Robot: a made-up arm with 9 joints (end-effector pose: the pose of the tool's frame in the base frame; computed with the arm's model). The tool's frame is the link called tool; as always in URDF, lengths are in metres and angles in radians.
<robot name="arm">
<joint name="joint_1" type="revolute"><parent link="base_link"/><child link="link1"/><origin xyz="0.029 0.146 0.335" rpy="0 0 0"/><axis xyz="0.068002 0.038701 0.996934"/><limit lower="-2.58" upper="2.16" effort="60" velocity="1.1"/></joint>
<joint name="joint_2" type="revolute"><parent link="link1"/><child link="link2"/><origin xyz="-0.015 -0.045 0.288" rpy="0 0 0"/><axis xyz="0.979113 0.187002 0.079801"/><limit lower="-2.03" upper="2.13" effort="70" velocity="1"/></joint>
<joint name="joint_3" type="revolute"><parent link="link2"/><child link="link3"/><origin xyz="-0.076 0.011 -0.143" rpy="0 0 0"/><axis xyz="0.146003 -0.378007 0.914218"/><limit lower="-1.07" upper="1.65" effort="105" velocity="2.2"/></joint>
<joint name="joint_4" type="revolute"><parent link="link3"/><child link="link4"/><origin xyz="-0.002 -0.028 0.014" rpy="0 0 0"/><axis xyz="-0.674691 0.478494 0.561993"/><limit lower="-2.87" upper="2.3" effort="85" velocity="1.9"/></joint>
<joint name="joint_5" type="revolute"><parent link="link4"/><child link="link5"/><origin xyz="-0.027 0 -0.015" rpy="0 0 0"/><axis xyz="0.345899 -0.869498 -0.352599"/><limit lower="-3.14" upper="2.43" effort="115" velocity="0.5"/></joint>
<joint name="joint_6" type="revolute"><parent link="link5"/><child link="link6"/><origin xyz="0.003 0.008 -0.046" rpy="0 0 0"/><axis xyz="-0.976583 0.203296 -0.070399"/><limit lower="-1.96" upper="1.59" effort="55" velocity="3"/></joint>
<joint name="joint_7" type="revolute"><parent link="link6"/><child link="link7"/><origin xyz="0.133 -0.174 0.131" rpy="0 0 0"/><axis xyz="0.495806 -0.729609 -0.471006"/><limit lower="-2.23" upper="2.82" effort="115" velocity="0.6"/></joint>
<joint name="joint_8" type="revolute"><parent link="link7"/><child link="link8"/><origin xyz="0.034 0.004 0.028" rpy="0 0 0"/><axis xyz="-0.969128 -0.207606 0.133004"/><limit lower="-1.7" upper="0.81" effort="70" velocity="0.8"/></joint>
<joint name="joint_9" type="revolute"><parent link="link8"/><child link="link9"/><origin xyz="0.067 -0.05 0.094" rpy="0 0 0"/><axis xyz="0 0 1"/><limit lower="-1.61" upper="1.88" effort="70" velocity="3"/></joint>
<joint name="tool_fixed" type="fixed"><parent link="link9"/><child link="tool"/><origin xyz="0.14 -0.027 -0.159" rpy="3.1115 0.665 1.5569"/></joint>
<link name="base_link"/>
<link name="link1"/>
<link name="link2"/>
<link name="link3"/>
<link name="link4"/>
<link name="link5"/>
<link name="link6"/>
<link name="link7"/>
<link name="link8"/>
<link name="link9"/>
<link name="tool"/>
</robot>
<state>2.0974 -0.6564 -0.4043 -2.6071 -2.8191 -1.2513 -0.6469 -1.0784 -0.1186</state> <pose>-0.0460 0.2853 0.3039 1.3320 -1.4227 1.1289</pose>
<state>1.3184 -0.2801 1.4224 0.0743 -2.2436 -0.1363 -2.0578 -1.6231 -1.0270</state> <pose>-0.0094 0.3462 0.5391 0.7726 -1.1031 -0.0079</pose>
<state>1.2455 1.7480 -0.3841 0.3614 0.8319 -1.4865 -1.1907 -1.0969 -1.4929</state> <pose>-0.3005 0.2266 0.5491 0.7222 -1.0333 0.8119</pose>
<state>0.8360 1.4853 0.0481 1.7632 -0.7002 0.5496 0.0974 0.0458 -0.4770</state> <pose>-0.2777 0.4718 0.5982 -0.5662 1.6256 0.2659</pose>
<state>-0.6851 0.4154 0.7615 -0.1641 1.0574 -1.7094 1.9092 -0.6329 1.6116</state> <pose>0.2836 0.0008 0.3710 -0.2753 2.1471 -1.7328</pose>
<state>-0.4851 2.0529 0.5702 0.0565 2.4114 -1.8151 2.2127 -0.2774 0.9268</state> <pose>0.2901 0.1221 0.3888 2.2900 1.8696 0.3115</pose>
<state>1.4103 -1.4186 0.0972 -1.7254 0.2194 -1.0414 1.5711 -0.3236 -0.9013</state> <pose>0.5636 0.2671 0.7680 0.3655 -0.5185 -0.4890</pose>
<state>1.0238 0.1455 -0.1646 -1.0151 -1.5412 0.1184 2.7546 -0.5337 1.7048</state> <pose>0.2870 0.0468 0.4594 1.3462 1.0889 1.4805</pose>
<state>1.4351 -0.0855 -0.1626 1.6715 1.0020 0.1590 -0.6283 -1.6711 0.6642</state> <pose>0.0459 0.2898 0.4144 0.8829 -2.7783 0.9643</pose>
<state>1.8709 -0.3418 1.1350 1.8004 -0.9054 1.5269 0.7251 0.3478 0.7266</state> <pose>0.2113 0.3734 0.1358 -0.3714 -2.1322 0.0250</pose>
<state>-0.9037 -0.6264 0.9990 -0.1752 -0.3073 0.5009 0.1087 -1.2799 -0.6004</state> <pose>0.1559 -0.0369 0.4982 -2.6156 -1.0118 1.1454</pose>
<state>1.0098 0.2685 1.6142 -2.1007 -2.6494 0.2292 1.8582 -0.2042 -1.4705</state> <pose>-0.2928 0.2728 0.5803 0.1302 -2.0480 1.1221</pose>
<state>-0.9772 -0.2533 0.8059 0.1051 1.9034 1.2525 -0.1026 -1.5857 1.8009</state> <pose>-0.2771 0.1624 0.7695 0.5499 0.6928 0.6594</pose>
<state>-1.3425 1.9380 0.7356 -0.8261 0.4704 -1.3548 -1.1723 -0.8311 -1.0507</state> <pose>0.2467 0.0039 0.7950 -0.3163 -0.8436 -2.9778</pose>
